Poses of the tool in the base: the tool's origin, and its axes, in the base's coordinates. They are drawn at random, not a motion.
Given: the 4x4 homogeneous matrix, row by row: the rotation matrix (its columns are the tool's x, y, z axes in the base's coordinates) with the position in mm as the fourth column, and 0 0 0 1 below. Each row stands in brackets.
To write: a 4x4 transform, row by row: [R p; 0 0 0 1], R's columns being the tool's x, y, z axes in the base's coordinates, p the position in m. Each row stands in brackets. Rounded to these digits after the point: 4 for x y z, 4 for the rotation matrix.
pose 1, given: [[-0.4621 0.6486 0.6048 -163.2], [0.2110 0.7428 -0.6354 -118.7], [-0.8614 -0.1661 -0.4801 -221.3], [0 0 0 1]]
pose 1, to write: [[-0.4621 0.6486 0.6048 -0.1632], [0.2110 0.7428 -0.6354 -0.1187], [-0.8614 -0.1661 -0.4801 -0.2213], [0 0 0 1]]
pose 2, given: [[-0.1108 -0.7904 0.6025 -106.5], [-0.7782 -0.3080 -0.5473 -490.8], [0.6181 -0.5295 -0.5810 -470.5], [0 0 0 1]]
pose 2, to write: [[-0.1108 -0.7904 0.6025 -0.1065], [-0.7782 -0.3080 -0.5473 -0.4908], [0.6181 -0.5295 -0.5810 -0.4705], [0 0 0 1]]
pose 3, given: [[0.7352 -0.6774 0.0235 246.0], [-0.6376 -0.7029 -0.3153 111.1], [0.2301 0.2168 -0.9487 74.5], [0 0 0 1]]
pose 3, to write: [[0.7352 -0.6774 0.0235 0.2460], [-0.6376 -0.7029 -0.3153 0.1111], [0.2301 0.2168 -0.9487 0.0745], [0 0 0 1]]
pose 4, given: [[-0.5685 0.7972 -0.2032 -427.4], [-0.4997 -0.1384 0.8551 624.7], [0.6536 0.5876 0.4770 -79.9], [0 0 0 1]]
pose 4, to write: [[-0.5685 0.7972 -0.2032 -0.4274], [-0.4997 -0.1384 0.8551 0.6247], [0.6536 0.5876 0.4770 -0.0799], [0 0 0 1]]
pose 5, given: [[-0.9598 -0.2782 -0.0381 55.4], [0.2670 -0.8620 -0.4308 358.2], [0.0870 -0.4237 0.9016 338.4], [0 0 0 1]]
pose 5, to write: [[-0.9598 -0.2782 -0.0381 0.0554], [0.2670 -0.8620 -0.4308 0.3582], [0.0870 -0.4237 0.9016 0.3384], [0 0 0 1]]
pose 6, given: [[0.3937 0.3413 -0.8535 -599.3], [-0.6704 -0.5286 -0.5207 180.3], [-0.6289 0.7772 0.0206 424.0], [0 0 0 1]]
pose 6, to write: [[0.3937 0.3413 -0.8535 -0.5993], [-0.6704 -0.5286 -0.5207 0.1803], [-0.6289 0.7772 0.0206 0.4240], [0 0 0 1]]
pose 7, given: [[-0.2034 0.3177 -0.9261 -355.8], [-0.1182 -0.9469 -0.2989 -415.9], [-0.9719 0.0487 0.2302 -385.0], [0 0 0 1]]
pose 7, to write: [[-0.2034 0.3177 -0.9261 -0.3558], [-0.1182 -0.9469 -0.2989 -0.4159], [-0.9719 0.0487 0.2302 -0.3850], [0 0 0 1]]
